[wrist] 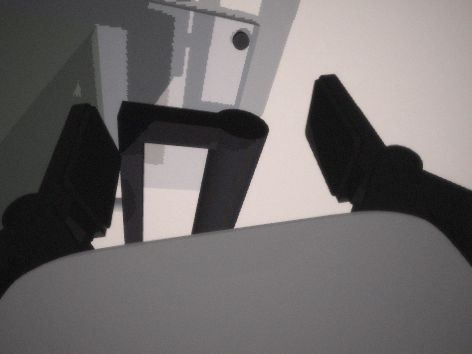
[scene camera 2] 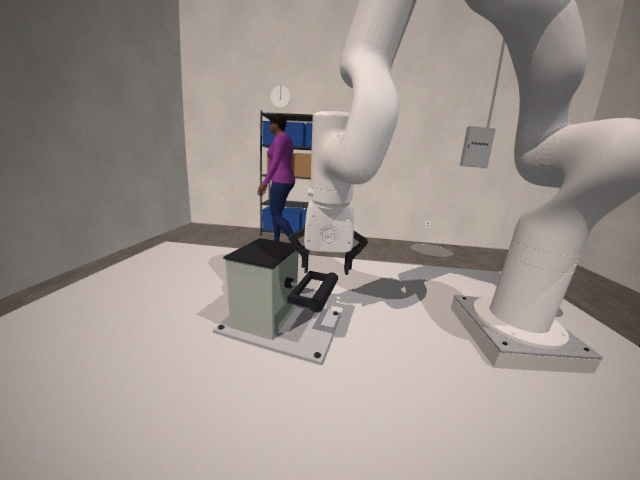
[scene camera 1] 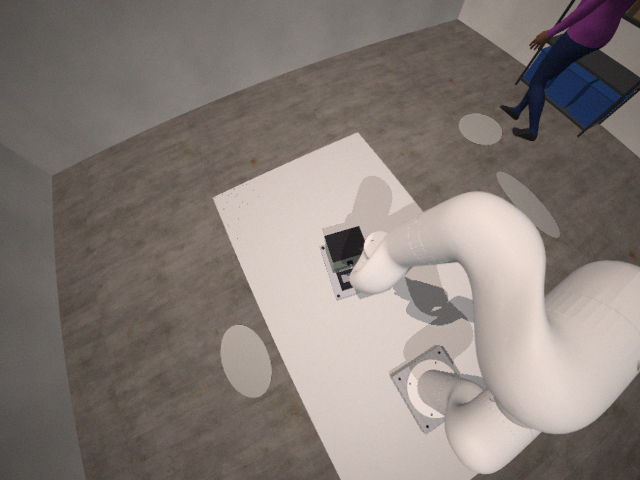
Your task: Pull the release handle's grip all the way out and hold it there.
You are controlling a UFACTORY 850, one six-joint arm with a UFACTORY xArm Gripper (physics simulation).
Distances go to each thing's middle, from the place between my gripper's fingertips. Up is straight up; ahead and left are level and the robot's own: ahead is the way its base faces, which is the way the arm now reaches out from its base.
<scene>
Right now my hand is 110 mm above the grey base plate [wrist: 201, 62], 90 mm short of it and 40 mm to the right of it.
</scene>
